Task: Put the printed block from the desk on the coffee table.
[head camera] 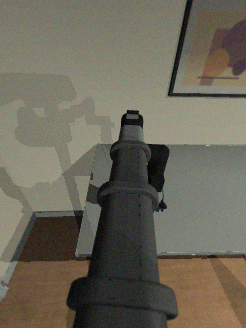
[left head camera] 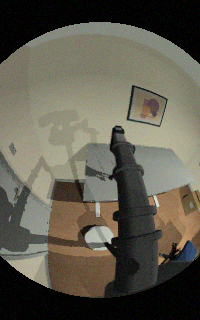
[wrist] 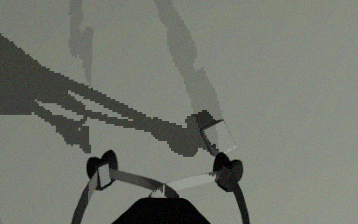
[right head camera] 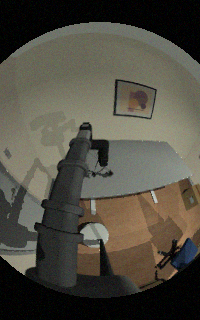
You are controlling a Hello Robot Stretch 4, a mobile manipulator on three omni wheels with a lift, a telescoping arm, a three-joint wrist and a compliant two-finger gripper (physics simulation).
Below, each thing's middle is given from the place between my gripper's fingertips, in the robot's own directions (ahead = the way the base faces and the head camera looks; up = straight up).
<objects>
The printed block (wrist: 217, 137) is 4 cm ahead of my hand, 6 cm to the right of it and 2 cm below it. From my hand the other things lie so: framed picture (right head camera: 134, 99): 67 cm ahead, 40 cm to the right, 53 cm above.
</objects>
